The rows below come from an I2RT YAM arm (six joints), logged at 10 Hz.
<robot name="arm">
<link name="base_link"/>
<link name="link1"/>
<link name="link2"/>
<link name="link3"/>
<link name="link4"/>
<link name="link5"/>
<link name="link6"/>
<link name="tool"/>
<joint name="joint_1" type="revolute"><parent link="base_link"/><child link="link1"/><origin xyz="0.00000 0.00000 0.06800"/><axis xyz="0 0 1"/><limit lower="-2.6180" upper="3.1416"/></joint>
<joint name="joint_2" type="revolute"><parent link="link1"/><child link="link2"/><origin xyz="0.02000 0.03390 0.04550" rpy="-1.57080 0.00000 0.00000"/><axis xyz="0 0 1"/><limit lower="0.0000" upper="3.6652"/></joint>
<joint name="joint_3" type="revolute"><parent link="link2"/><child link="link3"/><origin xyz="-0.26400 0.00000 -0.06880" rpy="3.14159 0.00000 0.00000"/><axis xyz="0 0 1"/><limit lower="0.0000" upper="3.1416"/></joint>
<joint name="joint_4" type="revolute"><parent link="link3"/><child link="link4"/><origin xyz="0.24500 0.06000 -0.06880"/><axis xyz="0 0 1"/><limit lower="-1.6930" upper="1.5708"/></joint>
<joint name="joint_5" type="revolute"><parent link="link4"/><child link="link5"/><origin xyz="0.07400 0.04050 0.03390" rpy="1.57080 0.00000 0.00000"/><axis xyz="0 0 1"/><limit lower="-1.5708" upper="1.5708"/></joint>
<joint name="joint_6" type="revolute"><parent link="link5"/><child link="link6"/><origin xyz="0.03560 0.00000 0.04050" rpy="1.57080 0.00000 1.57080"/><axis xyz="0 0 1"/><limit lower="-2.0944" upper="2.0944"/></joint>
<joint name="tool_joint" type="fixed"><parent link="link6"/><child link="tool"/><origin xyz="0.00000 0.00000 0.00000" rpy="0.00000 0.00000 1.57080"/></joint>
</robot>
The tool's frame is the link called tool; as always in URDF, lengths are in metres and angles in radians.
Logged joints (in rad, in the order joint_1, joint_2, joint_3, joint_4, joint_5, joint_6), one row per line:
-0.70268 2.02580 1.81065 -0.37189 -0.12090 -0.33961
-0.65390 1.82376 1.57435 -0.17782 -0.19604 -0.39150
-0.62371 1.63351 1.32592 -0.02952 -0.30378 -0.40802
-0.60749 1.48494 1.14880 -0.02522 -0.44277 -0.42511
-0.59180 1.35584 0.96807 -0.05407 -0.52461 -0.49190
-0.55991 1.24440 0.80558 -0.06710 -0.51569 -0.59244
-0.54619 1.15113 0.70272 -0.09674 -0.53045 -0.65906
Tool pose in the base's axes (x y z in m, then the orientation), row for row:
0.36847 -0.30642 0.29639 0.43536 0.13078 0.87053 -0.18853
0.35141 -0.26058 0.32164 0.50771 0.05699 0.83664 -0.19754
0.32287 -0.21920 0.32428 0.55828 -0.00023 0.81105 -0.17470
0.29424 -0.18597 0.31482 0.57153 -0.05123 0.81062 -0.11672
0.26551 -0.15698 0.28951 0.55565 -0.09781 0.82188 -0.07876
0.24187 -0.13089 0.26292 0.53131 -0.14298 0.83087 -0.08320
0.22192 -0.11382 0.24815 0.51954 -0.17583 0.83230 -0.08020
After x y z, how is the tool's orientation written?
As a quaternion, w x y z.
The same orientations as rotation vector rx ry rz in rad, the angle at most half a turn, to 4 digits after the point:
0.3255 2.1667 -0.4692
0.1374 2.0166 -0.4761
-0.0005 1.9131 -0.4121
-0.1202 1.9015 -0.2738
-0.2310 1.9408 -0.1860
-0.3411 1.9824 -0.1985
-0.4216 1.9959 -0.1923

